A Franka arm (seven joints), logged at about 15 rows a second.
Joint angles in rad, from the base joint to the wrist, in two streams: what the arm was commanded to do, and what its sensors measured. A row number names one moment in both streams.
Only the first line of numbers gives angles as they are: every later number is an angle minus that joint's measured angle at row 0.
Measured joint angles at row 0:
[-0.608 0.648 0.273 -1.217 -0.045 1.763 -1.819]
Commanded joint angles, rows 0 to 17:
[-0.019 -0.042 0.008 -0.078 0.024 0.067 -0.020]
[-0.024 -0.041 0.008 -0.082 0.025 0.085 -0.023]
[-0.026 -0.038 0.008 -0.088 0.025 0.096 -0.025]
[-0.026 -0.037 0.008 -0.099 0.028 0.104 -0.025]
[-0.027 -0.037 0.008 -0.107 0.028 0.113 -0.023]
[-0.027 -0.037 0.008 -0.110 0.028 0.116 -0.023]
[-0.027 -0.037 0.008 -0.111 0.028 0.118 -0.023]
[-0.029 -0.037 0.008 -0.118 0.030 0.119 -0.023]
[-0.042 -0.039 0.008 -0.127 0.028 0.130 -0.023]
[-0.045 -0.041 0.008 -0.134 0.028 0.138 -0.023]
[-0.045 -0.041 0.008 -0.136 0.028 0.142 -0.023]
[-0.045 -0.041 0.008 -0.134 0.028 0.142 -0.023]
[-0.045 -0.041 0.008 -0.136 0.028 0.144 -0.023]
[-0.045 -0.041 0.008 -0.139 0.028 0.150 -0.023]
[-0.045 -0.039 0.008 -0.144 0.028 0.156 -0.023]
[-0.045 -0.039 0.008 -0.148 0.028 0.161 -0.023]
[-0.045 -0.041 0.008 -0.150 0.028 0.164 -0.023]
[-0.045 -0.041 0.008 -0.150 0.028 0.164 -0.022]
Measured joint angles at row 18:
[-0.030 -0.004 -0.002 -0.095 0.004 0.134 -0.005]
